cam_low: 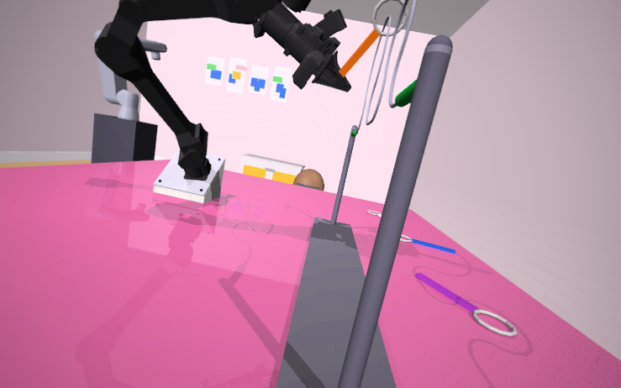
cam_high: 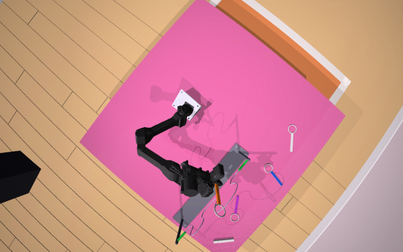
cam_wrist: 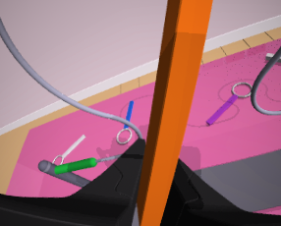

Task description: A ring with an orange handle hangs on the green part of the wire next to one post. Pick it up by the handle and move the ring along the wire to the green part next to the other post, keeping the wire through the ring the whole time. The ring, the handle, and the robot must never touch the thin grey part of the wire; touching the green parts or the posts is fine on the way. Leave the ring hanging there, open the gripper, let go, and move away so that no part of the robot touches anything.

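Now: gripper tip 8 cm below the orange-handled ring, 5 cm to the left of it and 1 cm short of it. The rest, counted from my gripper tip: purple-handled ring (34 cm below, 26 cm ahead, 16 cm to the right); white bar (38 cm to the right, 34 cm below, 31 cm ahead).
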